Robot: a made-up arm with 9 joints. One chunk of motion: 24 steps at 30 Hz.
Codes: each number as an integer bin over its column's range. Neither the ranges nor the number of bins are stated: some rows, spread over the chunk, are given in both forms.
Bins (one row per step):
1: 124 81 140 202 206 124
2: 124 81 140 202 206 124
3: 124 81 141 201 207 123
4: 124 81 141 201 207 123
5: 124 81 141 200 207 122
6: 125 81 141 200 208 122
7: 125 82 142 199 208 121
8: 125 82 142 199 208 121
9: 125 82 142 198 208 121
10: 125 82 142 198 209 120
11: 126 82 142 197 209 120
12: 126 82 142 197 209 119
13: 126 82 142 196 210 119
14: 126 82 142 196 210 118
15: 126 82 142 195 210 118
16: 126 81 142 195 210 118
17: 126 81 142 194 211 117
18: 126 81 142 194 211 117
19: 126 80 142 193 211 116
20: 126 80 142 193 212 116
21: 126 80 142 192 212 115
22: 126 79 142 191 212 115
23: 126 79 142 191 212 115
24: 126 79 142 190 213 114
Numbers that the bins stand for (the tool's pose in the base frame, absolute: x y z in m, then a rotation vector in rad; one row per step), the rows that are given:
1: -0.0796 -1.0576 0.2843 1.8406 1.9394 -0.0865
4: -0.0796 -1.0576 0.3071 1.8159 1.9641 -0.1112
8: -0.0569 -1.0349 0.3298 1.7665 1.9888 -0.1606
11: -0.0341 -1.0349 0.3298 1.7171 2.0135 -0.1853
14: -0.0341 -1.0349 0.3298 1.6924 2.0382 -0.2347
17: -0.0341 -1.0576 0.3298 1.6429 2.0629 -0.2594
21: -0.0341 -1.0804 0.3298 1.5935 2.0876 -0.3088
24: -0.0341 -1.1031 0.3298 1.5441 2.1124 -0.3335
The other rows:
2: -0.0796 -1.0576 0.2843 1.8406 1.9394 -0.0865
3: -0.0796 -1.0576 0.3071 1.8159 1.9641 -0.1112
5: -0.0796 -1.0576 0.3071 1.7912 1.9641 -0.1359
6: -0.0569 -1.0576 0.3071 1.7912 1.9888 -0.1359
7: -0.0569 -1.0349 0.3298 1.7665 1.9888 -0.1606
9: -0.0569 -1.0349 0.3298 1.7418 1.9888 -0.1606
10: -0.0569 -1.0349 0.3298 1.7418 2.0135 -0.1853
12: -0.0341 -1.0349 0.3298 1.7171 2.0135 -0.2100
13: -0.0341 -1.0349 0.3298 1.6924 2.0382 -0.2100
15: -0.0341 -1.0349 0.3298 1.6676 2.0382 -0.2347
16: -0.0341 -1.0576 0.3298 1.6676 2.0382 -0.2347
18: -0.0341 -1.0576 0.3298 1.6429 2.0629 -0.2594
19: -0.0341 -1.0804 0.3298 1.6182 2.0629 -0.2841
20: -0.0341 -1.0804 0.3298 1.6182 2.0876 -0.2841
22: -0.0341 -1.1031 0.3298 1.5688 2.0876 -0.3088
23: -0.0341 -1.1031 0.3298 1.5688 2.0876 -0.3088

